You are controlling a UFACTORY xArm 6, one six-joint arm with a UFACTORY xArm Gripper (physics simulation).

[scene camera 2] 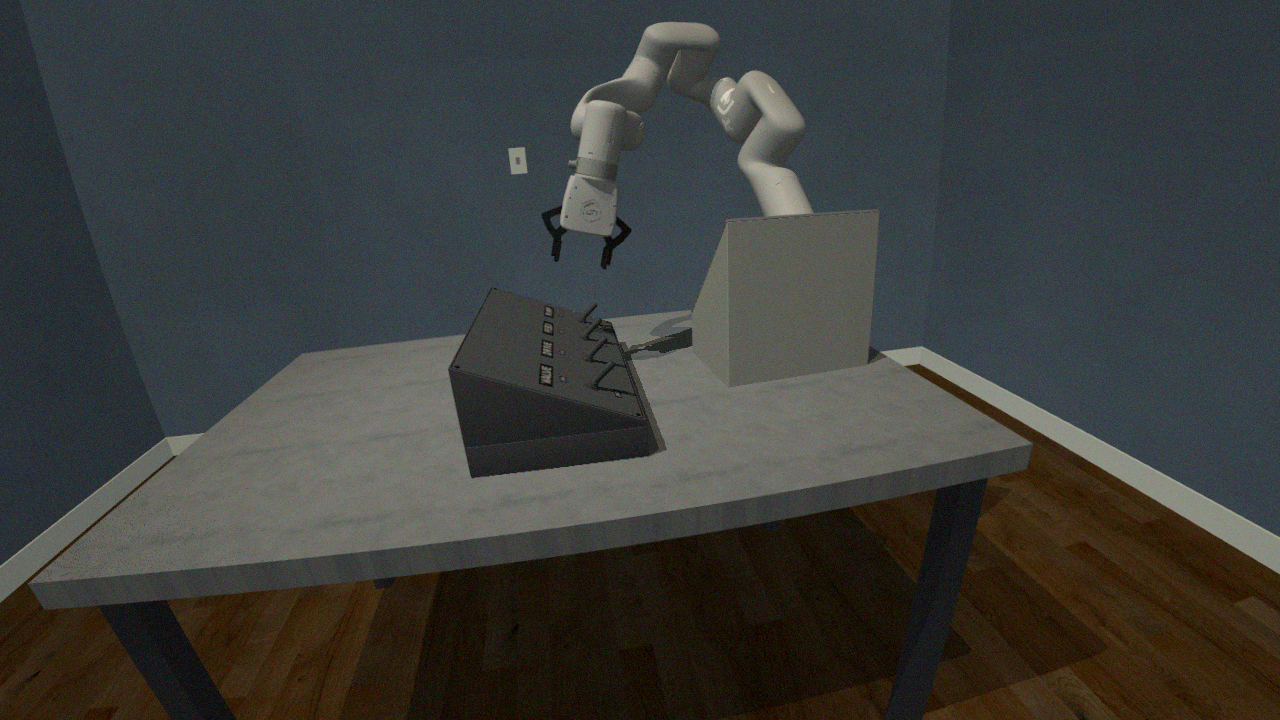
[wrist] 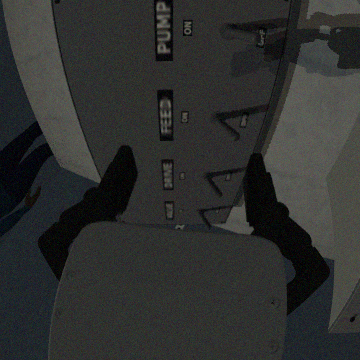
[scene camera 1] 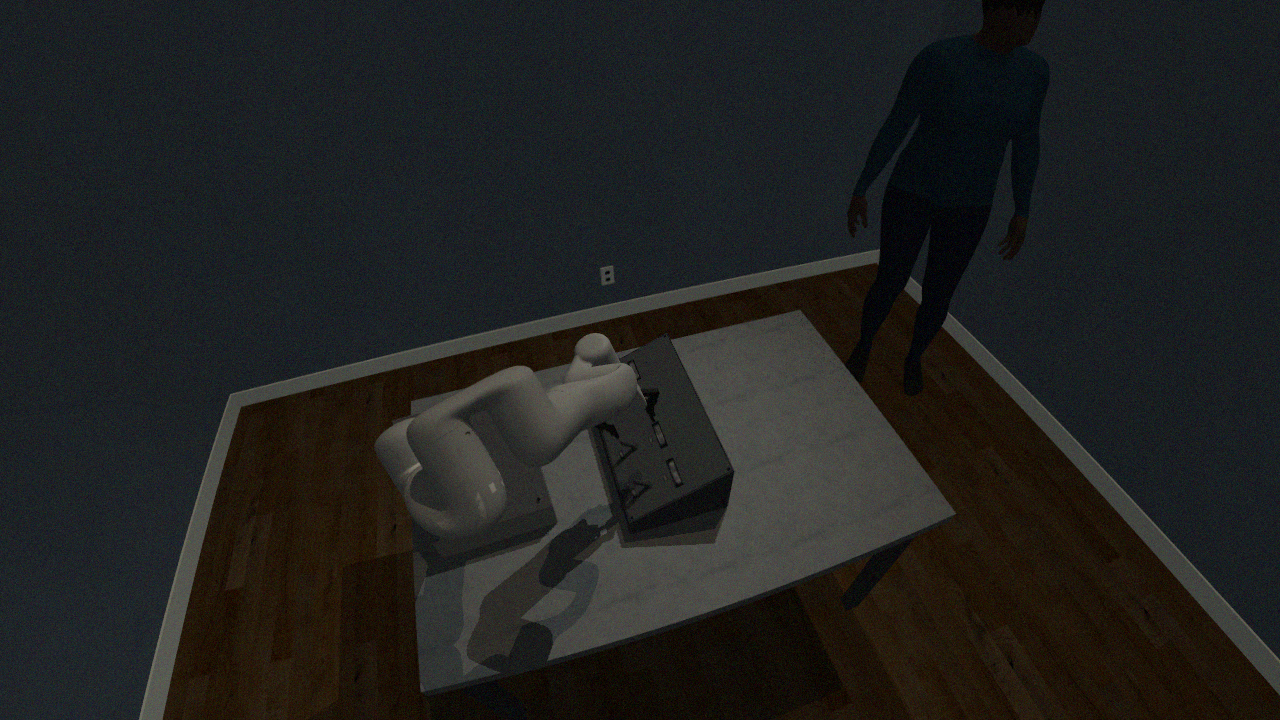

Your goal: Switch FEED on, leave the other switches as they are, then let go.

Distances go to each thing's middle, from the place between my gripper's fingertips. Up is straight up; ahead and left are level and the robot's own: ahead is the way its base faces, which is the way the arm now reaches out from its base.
I see my gripper 80 mm short of the dark sloped switch panel [scene camera 2: 521,379], 90 mm to the right of it and 150 mm above it.
